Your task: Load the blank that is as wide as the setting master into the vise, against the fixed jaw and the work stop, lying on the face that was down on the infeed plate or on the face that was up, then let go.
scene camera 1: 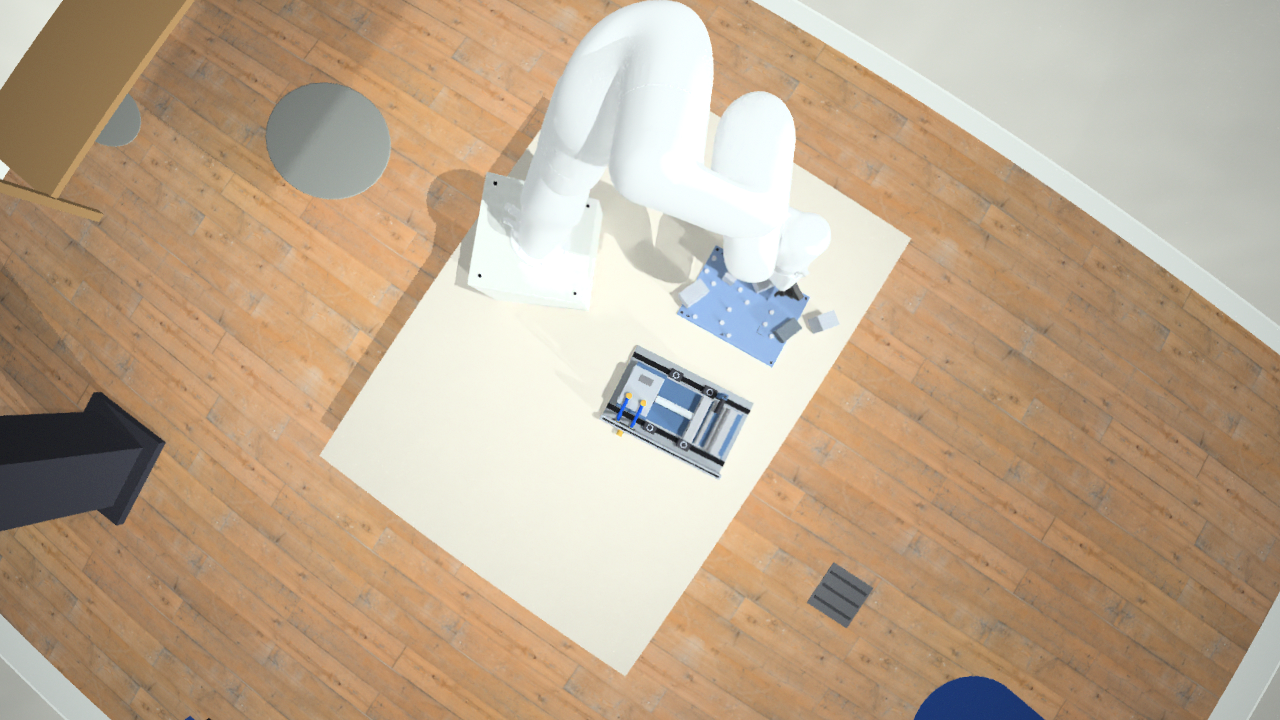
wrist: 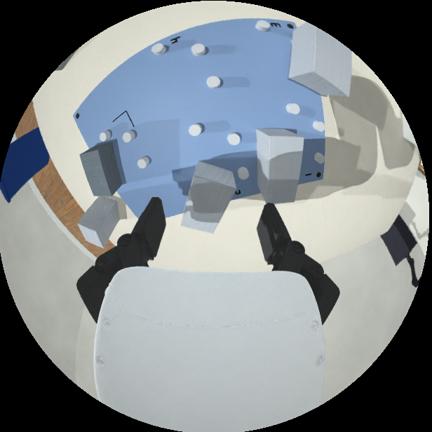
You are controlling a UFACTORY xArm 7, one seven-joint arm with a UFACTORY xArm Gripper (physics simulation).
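Pixels of known places: arm's base, origin of the base link: (scene camera 1: 540, 239).
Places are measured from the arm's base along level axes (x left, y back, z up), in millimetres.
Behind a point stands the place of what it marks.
Observation:
My gripper (scene camera 1: 789, 290) (wrist: 212, 212) is open and empty, its fingertips on either side of a light grey block (wrist: 207, 202) but above it. That block lies tilted at the edge of the blue infeed plate (scene camera 1: 748, 327) @[z -110, x 84, y -491 mm] (wrist: 165, 100). A taller light block (wrist: 279, 162) is right of it in the wrist view. A large light block (scene camera 1: 693, 293) @[z -65, x 78, y -340 mm] (wrist: 320, 60) is at another corner. A dark grey block (scene camera 1: 787, 329) @[z -86, x 120, y -567 mm] (wrist: 101, 169) stands on the plate, and a light block (scene camera 1: 821, 320) @[z -58, x 169, y -617 mm] (wrist: 99, 221) lies off its edge. Which block is the setting master I cannot tell. The vise (scene camera 1: 644, 385) @[z -22, x -156, y -350 mm] holds no visible blank.
White pegs (wrist: 213, 82) stand on the plate, several of them between the blocks. The vise has blue levers with orange ends (scene camera 1: 626, 407) @[z -58, x -219, y -340 mm] on one side. The robot's white base (scene camera 1: 537, 286) @[z -3, x -91, y -47 mm] is on the same cream mat (scene camera 1: 501, 429) @[z -118, x -421, y -109 mm]. The mat's edge is beyond the off-plate block.

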